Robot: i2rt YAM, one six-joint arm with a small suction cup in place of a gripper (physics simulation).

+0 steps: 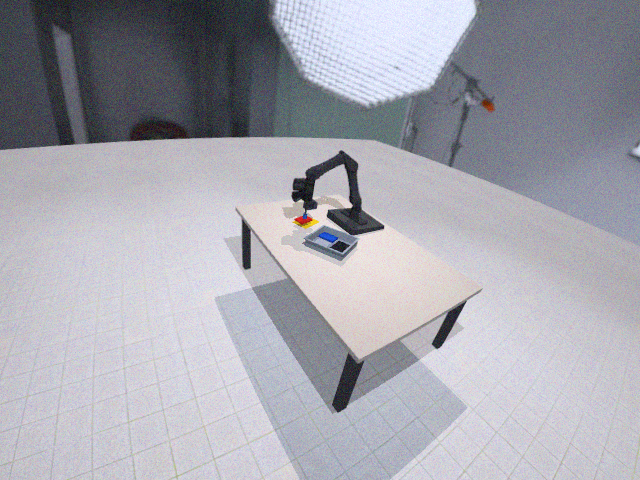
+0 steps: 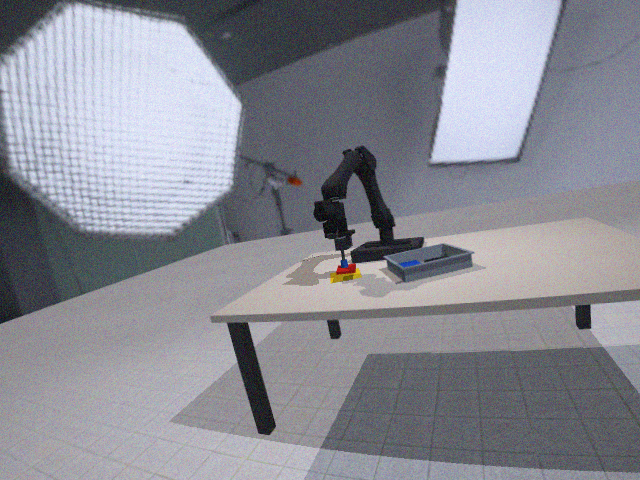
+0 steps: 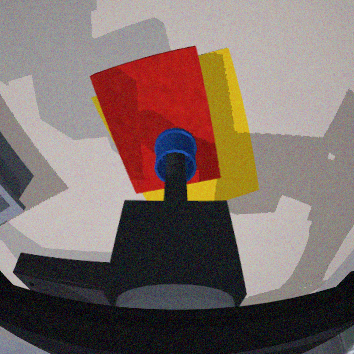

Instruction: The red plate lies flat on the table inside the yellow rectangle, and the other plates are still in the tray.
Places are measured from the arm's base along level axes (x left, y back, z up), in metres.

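Pixels of known places: end effector, tool point: (image 1: 304, 219) (image 2: 345, 269) (image 3: 175, 139); arm's base, origin of the base link: (image 1: 353, 217) (image 2: 387, 244).
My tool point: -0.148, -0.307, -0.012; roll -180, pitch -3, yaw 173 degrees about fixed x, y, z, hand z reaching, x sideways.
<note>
Ahead of a thing's pixels: the offset from my tool point to its middle, as dx, dy, dz. "spot": to the spot under its first point.
The red plate {+0.009, -0.014, +0.005} (image 1: 302, 220) (image 2: 347, 269) (image 3: 158, 95) hangs flat on my blue suction cup (image 1: 304, 215) (image 2: 344, 263) (image 3: 175, 154), which presses on its top. It is a little above the yellow rectangle (image 1: 310, 223) (image 2: 345, 277) (image 3: 235, 158) and covers most of it; yellow shows along one long side and one short end. The grey tray {+0.298, -0.032, -0.004} (image 1: 328, 251) (image 2: 432, 269) (image 3: 5, 214) stands beside it on the table. In it lie a blue plate {+0.224, +0.009, -0.020} (image 1: 328, 236) (image 2: 410, 263) and a black plate {+0.352, -0.014, -0.021} (image 1: 340, 246).
The arm's black base (image 1: 356, 221) (image 2: 387, 248) stands on the table behind the tray. The rectangle lies near the table's end {spot: -0.329, -0.259, -0.029} (image 1: 244, 211). A light stand (image 1: 461, 129) is on the floor beyond.
</note>
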